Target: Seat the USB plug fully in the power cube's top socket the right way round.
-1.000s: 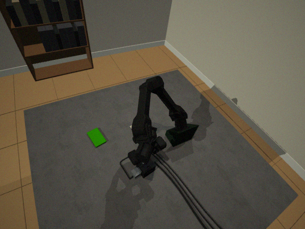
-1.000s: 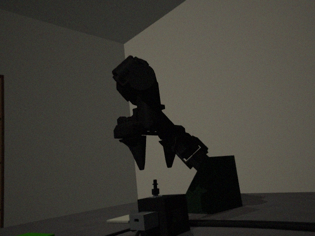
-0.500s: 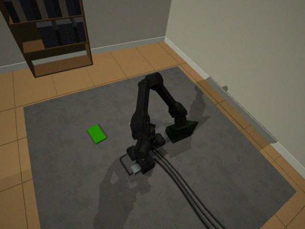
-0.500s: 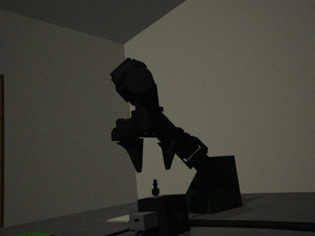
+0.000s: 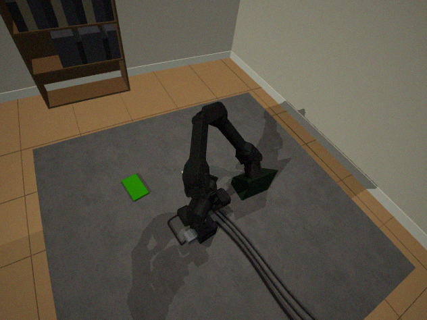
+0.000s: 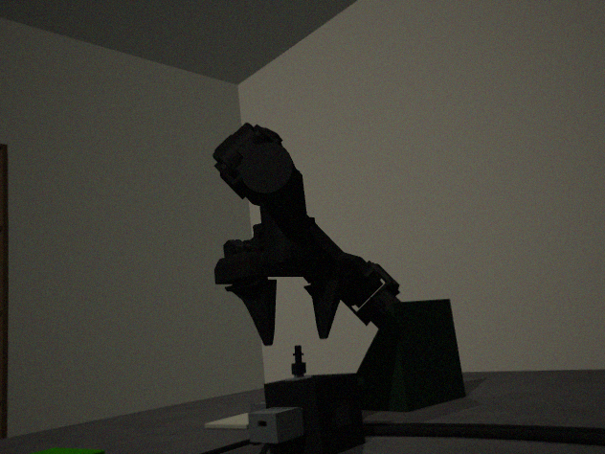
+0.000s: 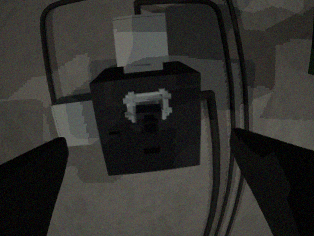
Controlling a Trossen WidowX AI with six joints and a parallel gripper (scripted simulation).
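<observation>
My gripper tip is now 3 cm above the dark USB plug. From my gripper tip the other things lie so: green flat block: 18 cm ahead, 30 cm to the right, 11 cm below; then white flat tile: 9 cm behind, 26 cm to the right, 11 cm below.
</observation>
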